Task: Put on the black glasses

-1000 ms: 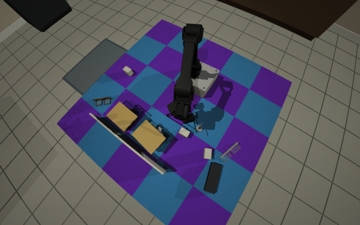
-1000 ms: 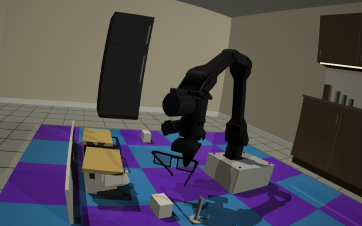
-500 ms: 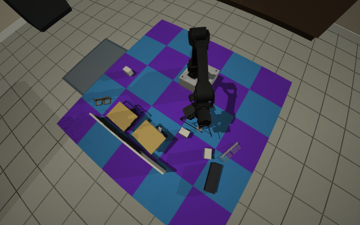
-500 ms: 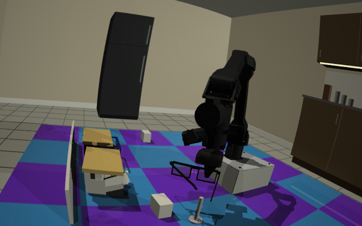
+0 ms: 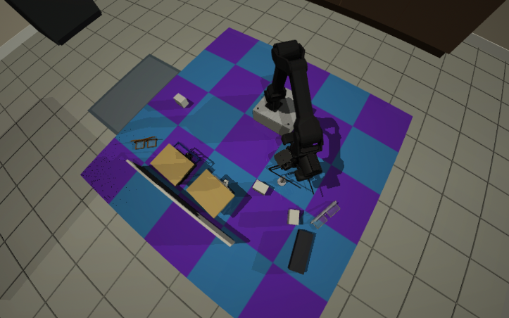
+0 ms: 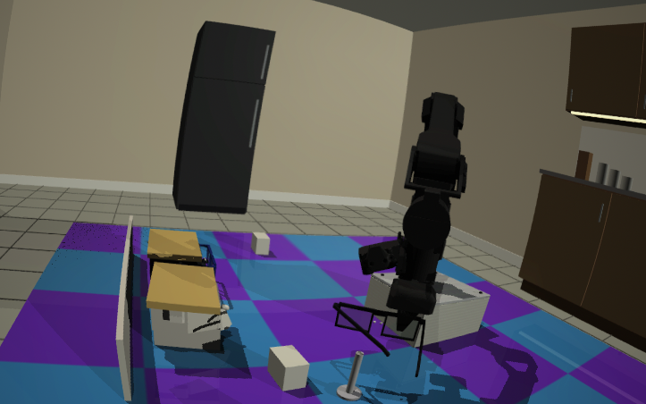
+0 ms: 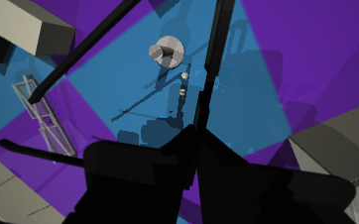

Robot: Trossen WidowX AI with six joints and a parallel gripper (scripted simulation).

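Now: the metal post 9 cm below my gripper tip, 6 cm ahead of it and 1 cm to the left of it. Round my gripper tip: black case: 25 cm to the left, 25 cm ahead, 10 cm below; white panel: 43 cm ahead, 29 cm to the right, 6 cm below.
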